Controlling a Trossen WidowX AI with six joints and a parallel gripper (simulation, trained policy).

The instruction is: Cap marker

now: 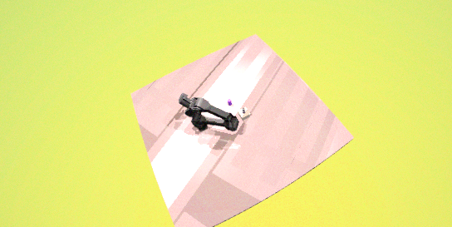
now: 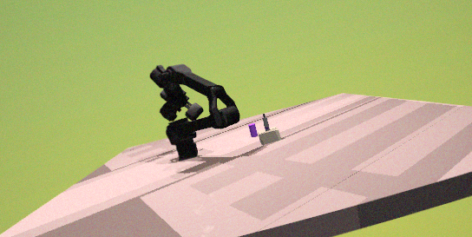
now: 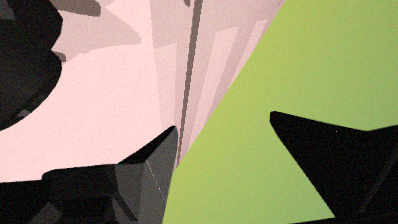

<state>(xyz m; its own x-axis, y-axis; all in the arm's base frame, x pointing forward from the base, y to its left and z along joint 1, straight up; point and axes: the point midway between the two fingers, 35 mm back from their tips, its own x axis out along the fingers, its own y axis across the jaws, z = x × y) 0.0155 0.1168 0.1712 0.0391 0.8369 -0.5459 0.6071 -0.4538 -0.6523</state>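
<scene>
Now: the purple cap 240 mm ahead of my gripper tip, 130 mm below it and 80 mm to the right of it. Round my gripper tip: holder block: 280 mm ahead, 220 mm to the right, 130 mm below.
</scene>
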